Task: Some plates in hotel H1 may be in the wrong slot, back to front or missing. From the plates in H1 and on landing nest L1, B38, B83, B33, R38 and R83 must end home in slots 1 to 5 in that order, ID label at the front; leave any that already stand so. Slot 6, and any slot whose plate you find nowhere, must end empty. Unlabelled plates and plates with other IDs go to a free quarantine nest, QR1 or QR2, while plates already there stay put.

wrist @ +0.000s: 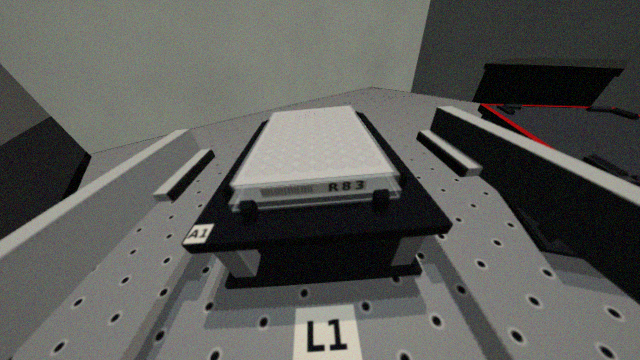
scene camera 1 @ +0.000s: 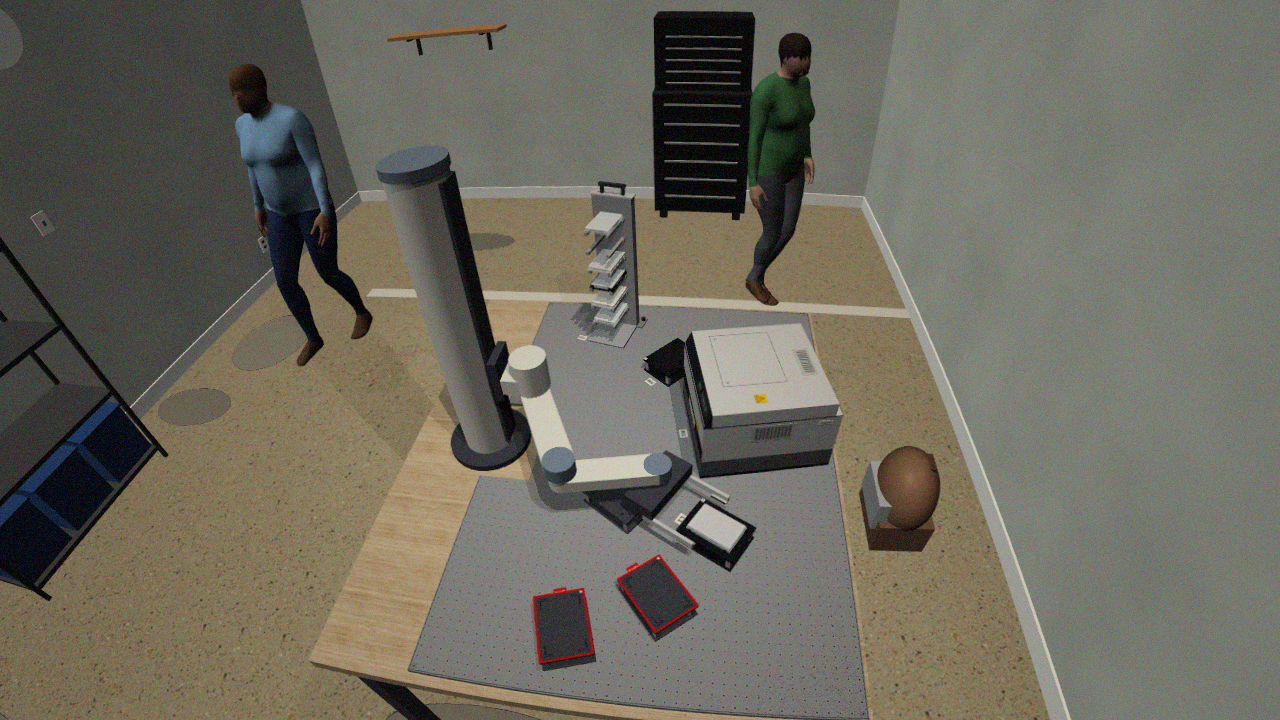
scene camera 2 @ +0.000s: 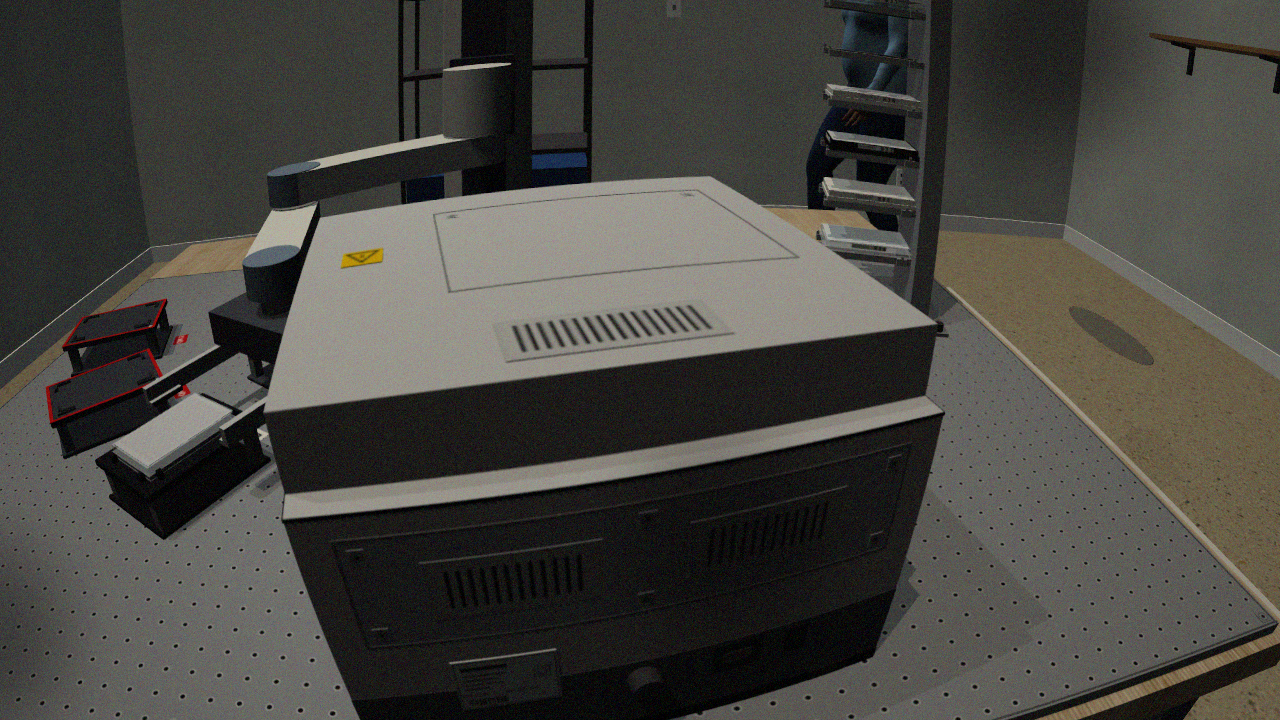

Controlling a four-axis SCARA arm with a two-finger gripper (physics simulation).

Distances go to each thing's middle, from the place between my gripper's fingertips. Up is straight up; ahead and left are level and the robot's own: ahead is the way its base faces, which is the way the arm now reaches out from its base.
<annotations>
Now: the landing nest L1 (scene camera 2: 148, 491) 10 mm ahead of my hand, 10 mm to the right of it and 20 mm below it. The rest, counted from my hand: quarantine nest QR2 (scene camera 1: 562, 625): 320 mm behind, 300 mm to the right, 20 mm below; then quarantine nest QR1 (scene camera 2: 91, 388): 120 mm behind, 190 mm to the right, 20 mm below; then boxy instrument (scene camera 1: 728, 443): 120 mm ahead, 400 mm to the left, 30 mm above.
</annotations>
